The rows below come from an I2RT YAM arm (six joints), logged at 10 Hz.
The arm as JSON. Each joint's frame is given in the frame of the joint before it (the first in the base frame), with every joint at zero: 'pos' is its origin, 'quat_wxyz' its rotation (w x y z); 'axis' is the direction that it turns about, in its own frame. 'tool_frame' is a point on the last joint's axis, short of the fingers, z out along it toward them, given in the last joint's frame.
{
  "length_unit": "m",
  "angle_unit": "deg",
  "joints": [
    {
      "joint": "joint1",
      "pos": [
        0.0,
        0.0,
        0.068
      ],
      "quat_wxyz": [
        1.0,
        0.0,
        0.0,
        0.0
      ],
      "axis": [
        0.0,
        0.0,
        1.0
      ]
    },
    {
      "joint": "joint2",
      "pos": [
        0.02,
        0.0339,
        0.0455
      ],
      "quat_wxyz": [
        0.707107,
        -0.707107,
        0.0,
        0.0
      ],
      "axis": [
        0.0,
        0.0,
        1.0
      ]
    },
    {
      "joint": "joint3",
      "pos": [
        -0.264,
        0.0,
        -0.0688
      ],
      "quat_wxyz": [
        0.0,
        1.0,
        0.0,
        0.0
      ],
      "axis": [
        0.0,
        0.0,
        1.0
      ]
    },
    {
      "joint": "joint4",
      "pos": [
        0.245,
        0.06,
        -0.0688
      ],
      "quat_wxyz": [
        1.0,
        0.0,
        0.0,
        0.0
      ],
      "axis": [
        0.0,
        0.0,
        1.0
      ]
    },
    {
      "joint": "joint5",
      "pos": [
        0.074,
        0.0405,
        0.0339
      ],
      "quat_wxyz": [
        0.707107,
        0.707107,
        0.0,
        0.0
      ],
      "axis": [
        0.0,
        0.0,
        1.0
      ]
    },
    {
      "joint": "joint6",
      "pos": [
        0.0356,
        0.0,
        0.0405
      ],
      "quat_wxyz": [
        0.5,
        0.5,
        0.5,
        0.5
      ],
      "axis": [
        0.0,
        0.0,
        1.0
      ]
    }
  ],
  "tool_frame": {
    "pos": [
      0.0,
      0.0,
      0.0
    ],
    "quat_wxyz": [
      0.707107,
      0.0,
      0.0,
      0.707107
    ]
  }
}
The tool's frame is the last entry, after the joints.
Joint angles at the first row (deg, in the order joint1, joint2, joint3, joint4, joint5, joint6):
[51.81, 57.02, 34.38, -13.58, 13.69, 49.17]
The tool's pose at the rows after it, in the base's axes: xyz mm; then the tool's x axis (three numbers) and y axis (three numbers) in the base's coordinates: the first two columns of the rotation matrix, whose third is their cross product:
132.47 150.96 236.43 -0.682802 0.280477 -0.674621 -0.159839 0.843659 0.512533
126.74 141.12 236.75 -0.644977 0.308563 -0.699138 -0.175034 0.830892 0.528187
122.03 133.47 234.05 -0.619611 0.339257 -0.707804 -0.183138 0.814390 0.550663
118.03 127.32 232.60 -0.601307 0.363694 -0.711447 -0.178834 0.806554 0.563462
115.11 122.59 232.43 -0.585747 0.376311 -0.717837 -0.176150 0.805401 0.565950
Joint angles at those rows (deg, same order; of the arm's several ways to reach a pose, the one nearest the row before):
[51.51, 52.58, 32.68, -13.62, 15.84, 47.48]
[51.19, 48.35, 30.13, -12.01, 16.82, 46.64]
[50.90, 44.92, 27.56, -10.23, 17.18, 46.66]
[50.80, 42.22, 26.03, -10.02, 18.00, 47.02]
[50.72, 40.17, 25.22, -10.41, 18.81, 46.94]

